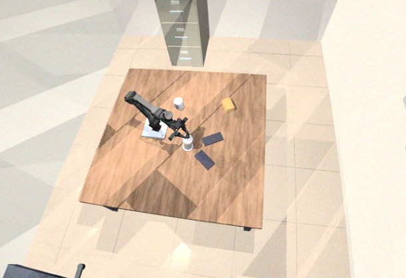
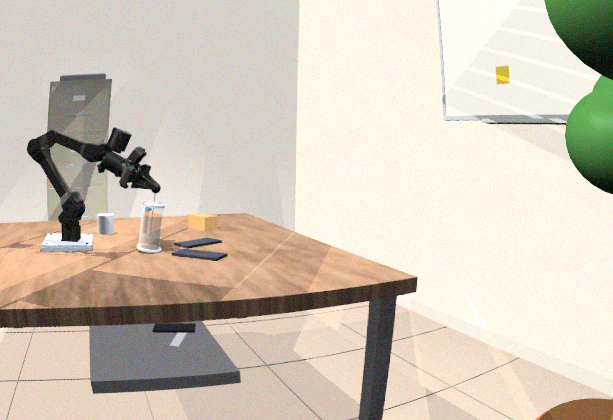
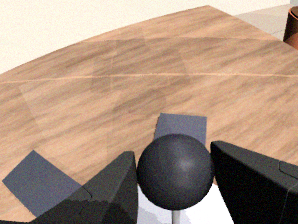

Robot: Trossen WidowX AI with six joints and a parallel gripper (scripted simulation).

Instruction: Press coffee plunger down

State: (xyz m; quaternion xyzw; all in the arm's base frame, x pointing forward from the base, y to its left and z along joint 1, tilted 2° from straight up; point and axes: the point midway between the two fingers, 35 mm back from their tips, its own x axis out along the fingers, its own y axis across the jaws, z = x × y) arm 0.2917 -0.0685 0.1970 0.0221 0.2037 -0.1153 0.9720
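The glass coffee press is 9 cm below my gripper tip, 3 cm behind it and 2 cm to the left of it. Round my gripper tip: orange block (45 cm to the left, 17 cm below, 15 cm ahead).
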